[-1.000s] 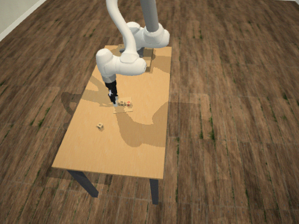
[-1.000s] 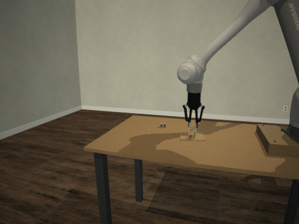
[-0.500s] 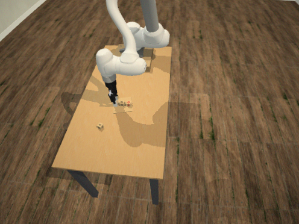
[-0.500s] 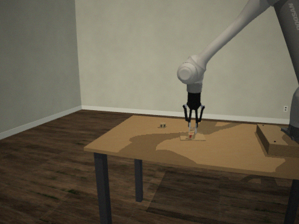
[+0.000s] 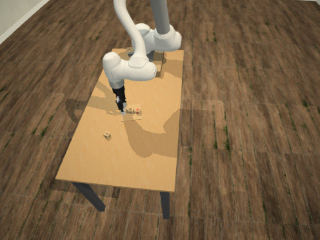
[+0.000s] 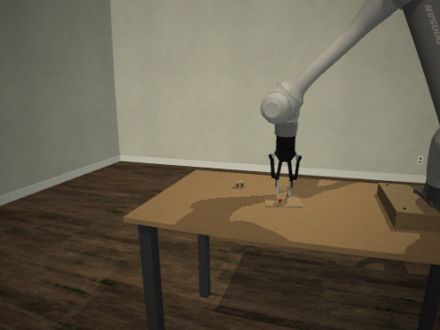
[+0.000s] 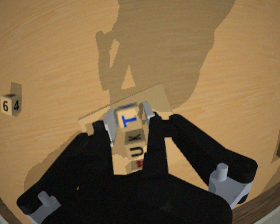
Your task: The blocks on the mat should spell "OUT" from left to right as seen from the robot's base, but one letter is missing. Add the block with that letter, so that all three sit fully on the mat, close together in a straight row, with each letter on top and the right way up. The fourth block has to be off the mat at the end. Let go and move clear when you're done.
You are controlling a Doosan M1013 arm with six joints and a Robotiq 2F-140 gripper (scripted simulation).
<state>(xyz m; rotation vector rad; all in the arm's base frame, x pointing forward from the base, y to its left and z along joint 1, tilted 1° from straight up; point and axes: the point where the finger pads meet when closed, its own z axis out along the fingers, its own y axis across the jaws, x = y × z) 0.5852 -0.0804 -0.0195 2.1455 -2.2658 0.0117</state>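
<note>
Right now my hand is 50 mm to the right of the tan mat and 40 mm above it.
</note>
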